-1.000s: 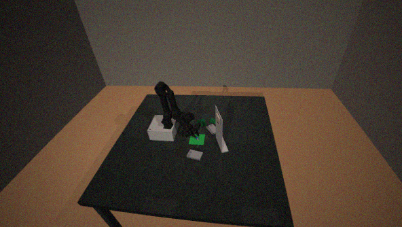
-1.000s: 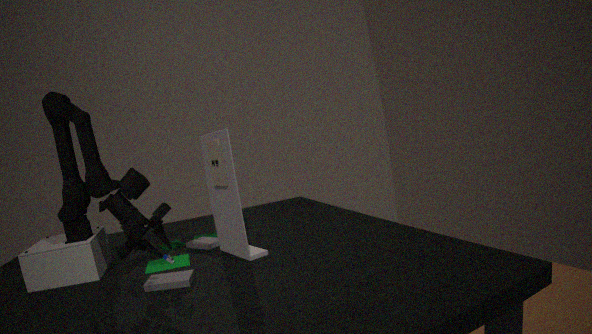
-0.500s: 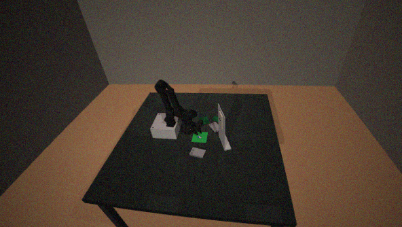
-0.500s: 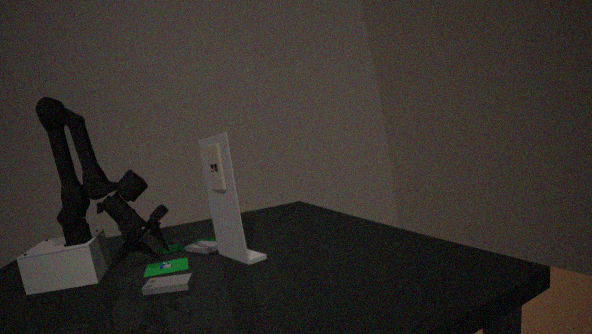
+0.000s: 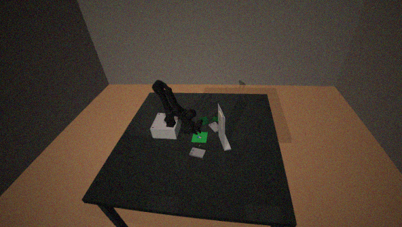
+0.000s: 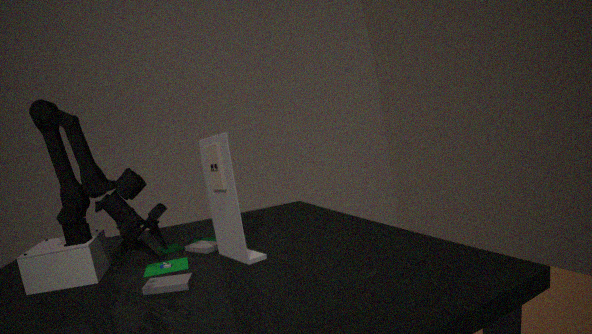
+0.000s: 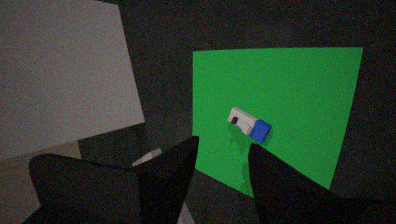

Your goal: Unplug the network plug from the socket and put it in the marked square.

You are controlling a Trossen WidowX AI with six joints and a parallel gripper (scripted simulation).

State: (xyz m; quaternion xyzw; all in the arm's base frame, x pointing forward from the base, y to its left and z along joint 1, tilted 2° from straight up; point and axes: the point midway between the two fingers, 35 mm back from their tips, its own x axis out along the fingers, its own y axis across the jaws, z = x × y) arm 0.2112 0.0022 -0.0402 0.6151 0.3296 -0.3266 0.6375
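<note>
Now: gripper tip 1 cm to the left of the network plug and 3 cm above it. Round my gripper tip: white panel 20 cm ahead, 3 cm to the right, 11 cm above; green square 4 cm below.
</note>
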